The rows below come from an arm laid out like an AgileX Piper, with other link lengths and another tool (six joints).
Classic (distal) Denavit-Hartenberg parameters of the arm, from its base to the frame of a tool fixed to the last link. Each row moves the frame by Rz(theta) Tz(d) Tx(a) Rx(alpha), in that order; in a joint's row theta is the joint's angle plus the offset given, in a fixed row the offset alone. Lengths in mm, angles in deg.
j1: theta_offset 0; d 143.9; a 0; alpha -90
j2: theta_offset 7.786; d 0; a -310.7; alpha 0
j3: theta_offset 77.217; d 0; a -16.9; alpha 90
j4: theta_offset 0; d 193.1; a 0; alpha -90
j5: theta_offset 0; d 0; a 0; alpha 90
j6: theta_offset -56; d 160.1; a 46; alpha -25.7
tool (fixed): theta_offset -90; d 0.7; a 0; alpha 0
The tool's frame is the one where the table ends.
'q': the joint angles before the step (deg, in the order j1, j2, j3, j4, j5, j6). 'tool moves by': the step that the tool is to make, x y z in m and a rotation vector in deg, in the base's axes. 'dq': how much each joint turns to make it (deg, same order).
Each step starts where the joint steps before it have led.
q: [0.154 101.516 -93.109 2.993 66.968 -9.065]
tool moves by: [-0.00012 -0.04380 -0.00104 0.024 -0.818 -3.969]
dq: [-7.956 0.537 -0.373 1.584 -0.714 -4.402]
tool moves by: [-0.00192 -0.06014 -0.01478 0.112 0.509 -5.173]
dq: [-10.345 3.112 -0.670 1.981 -1.411 -5.839]
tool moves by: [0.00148 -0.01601 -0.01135 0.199 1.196 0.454]
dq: [-2.568 2.031 -0.215 0.857 -0.255 -3.349]
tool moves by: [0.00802 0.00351 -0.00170 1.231 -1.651 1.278]
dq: [0.061 0.546 -0.385 2.338 -1.041 -1.799]
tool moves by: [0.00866 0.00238 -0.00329 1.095 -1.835 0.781]
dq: [0.000 0.704 -0.064 2.249 -1.744 -1.540]
